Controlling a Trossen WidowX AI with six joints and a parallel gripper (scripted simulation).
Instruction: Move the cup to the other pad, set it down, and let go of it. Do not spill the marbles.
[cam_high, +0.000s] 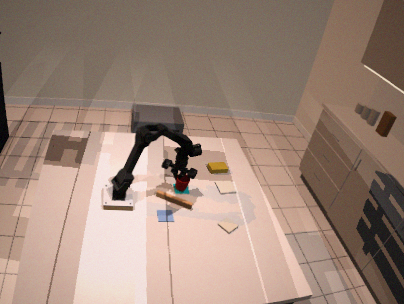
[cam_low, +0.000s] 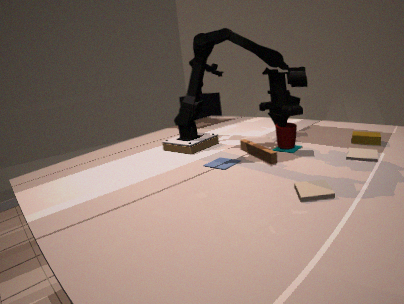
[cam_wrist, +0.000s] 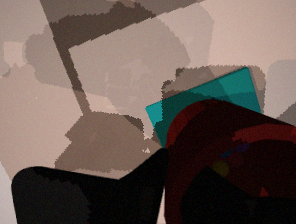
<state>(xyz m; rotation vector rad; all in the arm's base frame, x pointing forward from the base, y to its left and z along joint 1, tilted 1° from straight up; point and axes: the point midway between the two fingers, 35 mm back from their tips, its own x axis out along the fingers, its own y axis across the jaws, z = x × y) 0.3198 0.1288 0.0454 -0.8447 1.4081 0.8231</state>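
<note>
Right now my gripper tip is 3 cm short of the red cup and 2 cm to the left of it. From my gripper tip the other things lie so: wooden bar: 12 cm to the right, 4 cm below, 3 cm behind; then thin white tile: 29 cm ahead, 4 cm below; then cyan pad: 5 cm below, 3 cm ahead, 2 cm to the right.
</note>
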